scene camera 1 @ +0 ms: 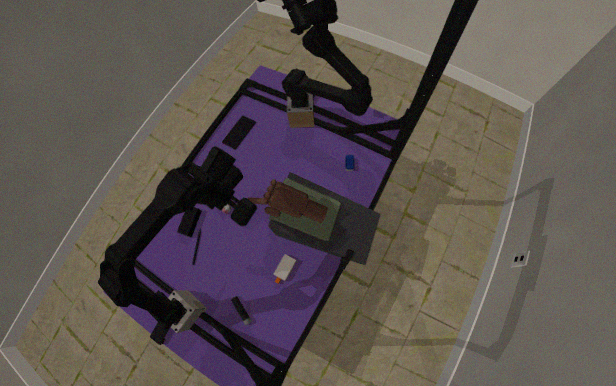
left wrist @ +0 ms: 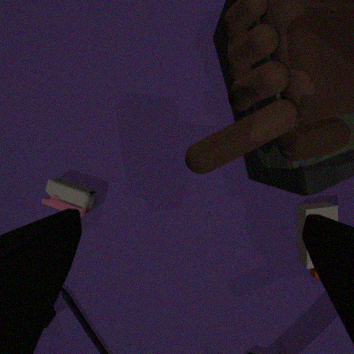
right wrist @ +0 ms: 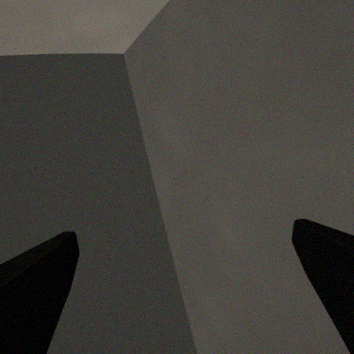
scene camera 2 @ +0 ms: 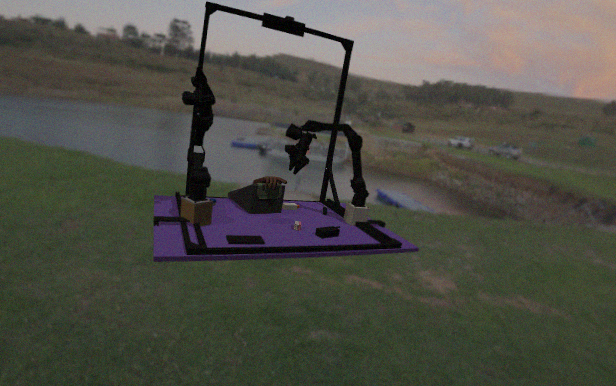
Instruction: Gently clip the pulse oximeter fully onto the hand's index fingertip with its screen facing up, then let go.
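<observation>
On a dark grey plate, (left wrist: 309, 179) and (scene camera 2: 283, 185) are the same spot.
</observation>
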